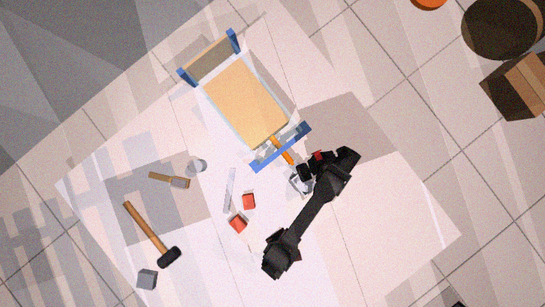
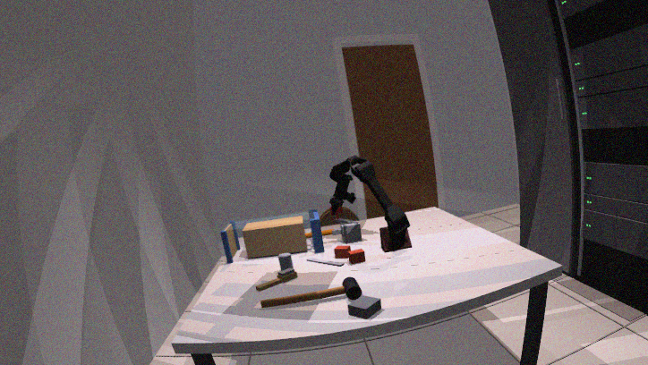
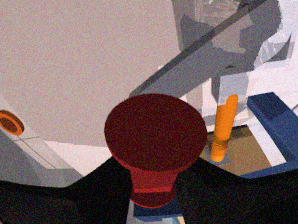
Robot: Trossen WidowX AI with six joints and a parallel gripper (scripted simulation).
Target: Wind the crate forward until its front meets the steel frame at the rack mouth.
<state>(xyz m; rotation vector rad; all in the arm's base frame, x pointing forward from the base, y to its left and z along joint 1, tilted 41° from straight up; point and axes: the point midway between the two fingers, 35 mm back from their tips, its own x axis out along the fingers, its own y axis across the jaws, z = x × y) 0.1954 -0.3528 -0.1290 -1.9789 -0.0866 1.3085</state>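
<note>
Right now my gripper tip is 20 mm past the red knob and 10 mm to the right of it. The rest, counted from my gripper tip: grey winch (80 mm behind, 90 mm to the left, 100 mm below); then blue steel frame (100 mm ahead, 80 mm to the left, 30 mm below); then grey crank bar (30 mm behind, 40 mm to the left, 30 mm below).
</note>
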